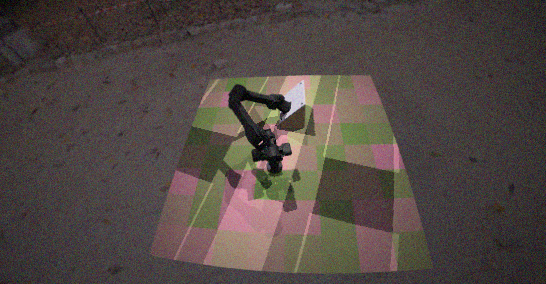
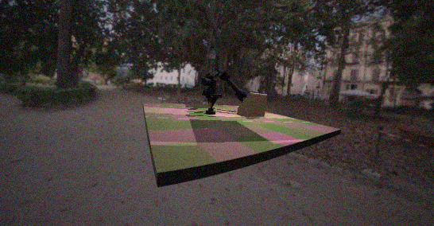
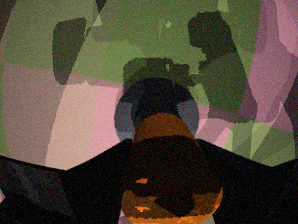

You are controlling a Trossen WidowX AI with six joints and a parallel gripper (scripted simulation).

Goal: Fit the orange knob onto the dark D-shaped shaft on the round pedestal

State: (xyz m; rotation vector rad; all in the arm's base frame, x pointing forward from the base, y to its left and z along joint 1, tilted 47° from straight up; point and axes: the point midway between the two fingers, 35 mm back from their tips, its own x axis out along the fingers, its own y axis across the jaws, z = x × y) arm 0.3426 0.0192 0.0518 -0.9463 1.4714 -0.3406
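Now: the orange knob 20 mm above my gripper tip. Round my gripper tip: round dark pedestal 40 mm below.
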